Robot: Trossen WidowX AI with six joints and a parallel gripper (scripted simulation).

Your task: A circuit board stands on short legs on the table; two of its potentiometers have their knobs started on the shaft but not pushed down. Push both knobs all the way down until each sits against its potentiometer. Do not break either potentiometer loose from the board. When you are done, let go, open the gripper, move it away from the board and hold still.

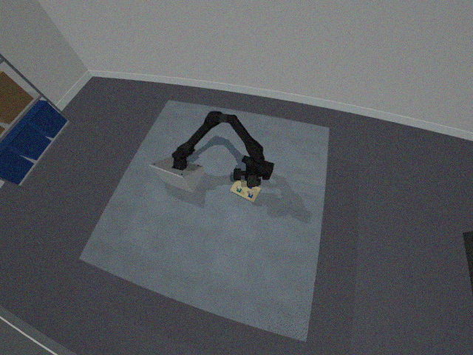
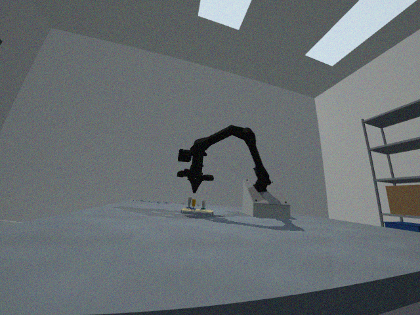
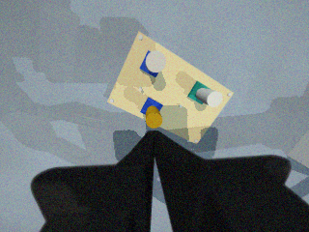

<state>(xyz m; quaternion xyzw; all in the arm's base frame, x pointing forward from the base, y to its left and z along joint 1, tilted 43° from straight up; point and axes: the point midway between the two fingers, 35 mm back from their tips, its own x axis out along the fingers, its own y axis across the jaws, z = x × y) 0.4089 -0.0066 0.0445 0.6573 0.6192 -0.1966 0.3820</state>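
My gripper tip is 50 mm above the orange knob. The rest, counted from my gripper tip: grey knob (60 mm behind, 50 mm below, 40 mm to the right).
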